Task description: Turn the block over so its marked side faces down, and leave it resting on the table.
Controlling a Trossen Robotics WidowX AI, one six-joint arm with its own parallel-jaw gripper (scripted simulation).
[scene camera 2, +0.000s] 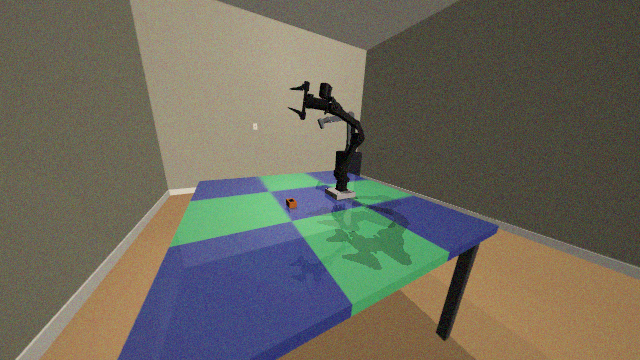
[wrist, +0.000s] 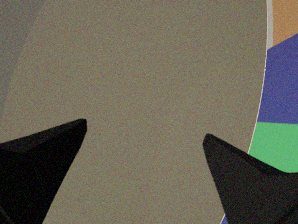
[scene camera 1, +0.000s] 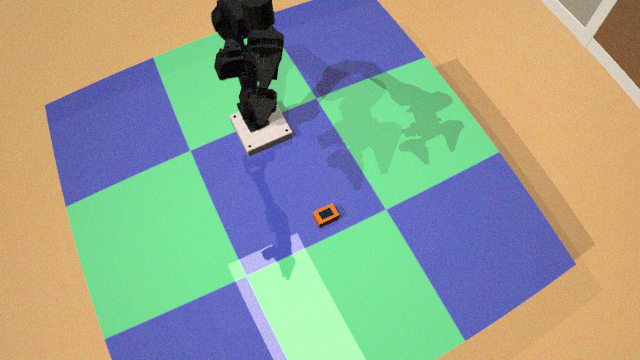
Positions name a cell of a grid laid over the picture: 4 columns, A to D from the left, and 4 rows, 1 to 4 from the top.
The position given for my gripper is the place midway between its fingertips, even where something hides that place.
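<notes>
My gripper (scene camera 1: B2) is sitting open, and it's holding nothing. You'd find that same gripper (wrist: B3) in view as well.
</notes>
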